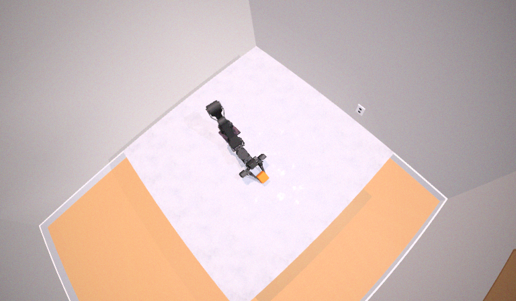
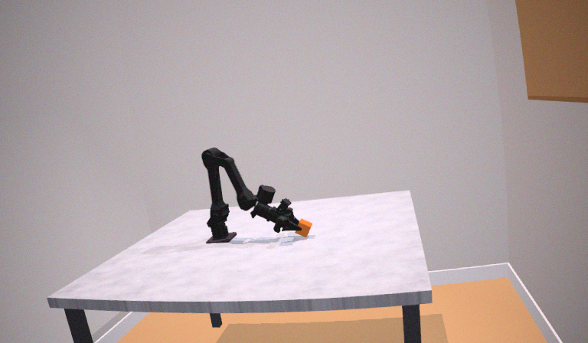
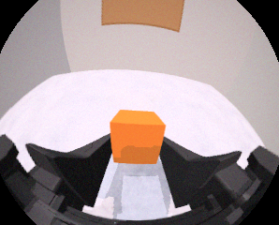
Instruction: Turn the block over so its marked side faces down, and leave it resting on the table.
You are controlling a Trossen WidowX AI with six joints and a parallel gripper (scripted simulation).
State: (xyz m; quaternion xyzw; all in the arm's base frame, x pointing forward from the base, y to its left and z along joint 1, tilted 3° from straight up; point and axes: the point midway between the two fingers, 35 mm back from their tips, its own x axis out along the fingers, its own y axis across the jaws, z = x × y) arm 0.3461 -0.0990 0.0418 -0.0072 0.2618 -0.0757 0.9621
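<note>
Now: the orange block 10 mm below my gripper tip.
</note>
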